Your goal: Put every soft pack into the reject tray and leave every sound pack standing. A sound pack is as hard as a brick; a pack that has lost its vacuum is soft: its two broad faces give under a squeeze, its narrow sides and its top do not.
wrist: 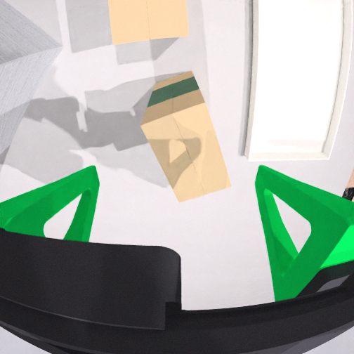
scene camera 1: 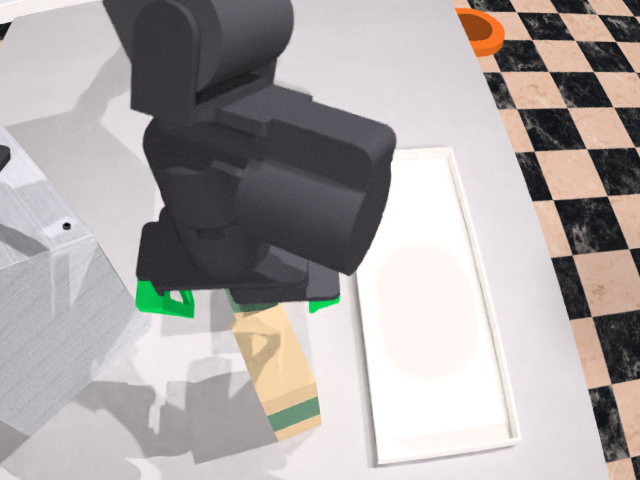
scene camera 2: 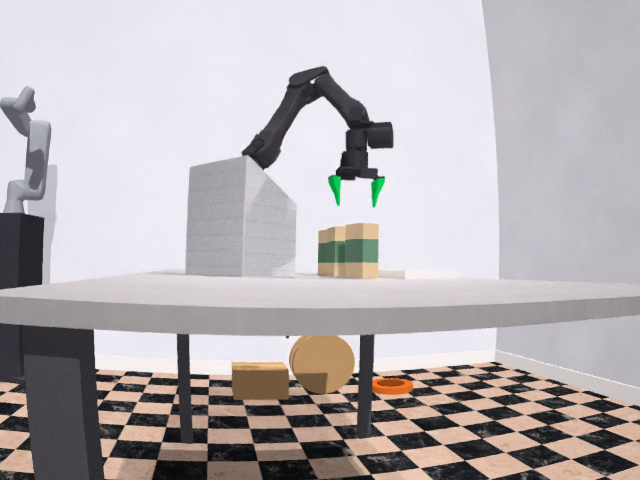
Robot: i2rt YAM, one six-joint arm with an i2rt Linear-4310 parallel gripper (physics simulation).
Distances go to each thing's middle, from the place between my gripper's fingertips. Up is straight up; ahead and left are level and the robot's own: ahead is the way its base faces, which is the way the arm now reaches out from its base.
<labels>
I see my gripper 18 cm above the white reject tray [scene camera 1: 439,385], 16 cm short of it and 13 cm to the right of it.
</labels>
